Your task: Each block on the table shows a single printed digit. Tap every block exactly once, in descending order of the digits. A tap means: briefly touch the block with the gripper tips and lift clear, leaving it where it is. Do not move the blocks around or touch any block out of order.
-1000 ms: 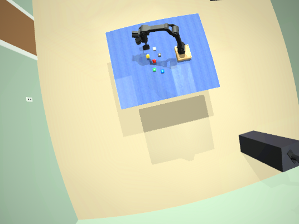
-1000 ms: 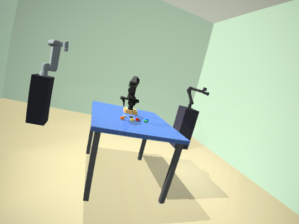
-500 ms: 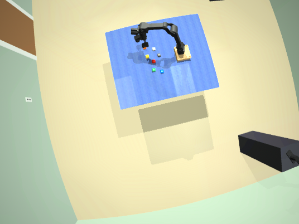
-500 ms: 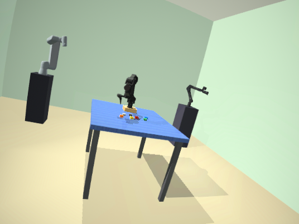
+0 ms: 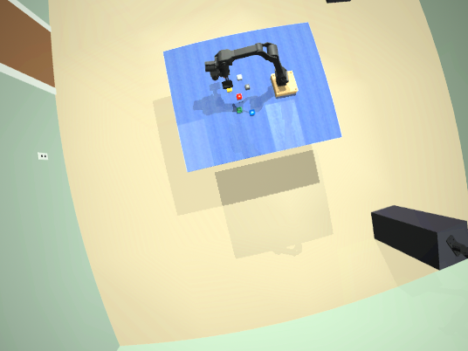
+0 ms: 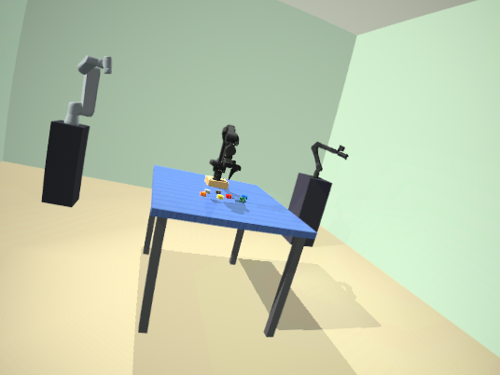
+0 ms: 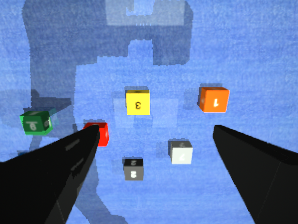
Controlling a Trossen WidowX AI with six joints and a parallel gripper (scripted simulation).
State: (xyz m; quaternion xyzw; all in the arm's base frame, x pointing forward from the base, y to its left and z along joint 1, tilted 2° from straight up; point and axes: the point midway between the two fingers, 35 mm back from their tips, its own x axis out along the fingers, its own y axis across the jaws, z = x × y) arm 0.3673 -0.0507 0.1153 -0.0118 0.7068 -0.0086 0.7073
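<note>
Now: gripper tip 5 cm past the green block, 18 cm to the right of it and 12 cm above it. Also, from my gripper tip: red block: 7 cm behind, 9 cm to the left, 12 cm below; then yellow block: 2 cm behind, 2 cm to the left, 12 cm below; then orange block: 1 cm behind, 9 cm to the right, 12 cm below.
</note>
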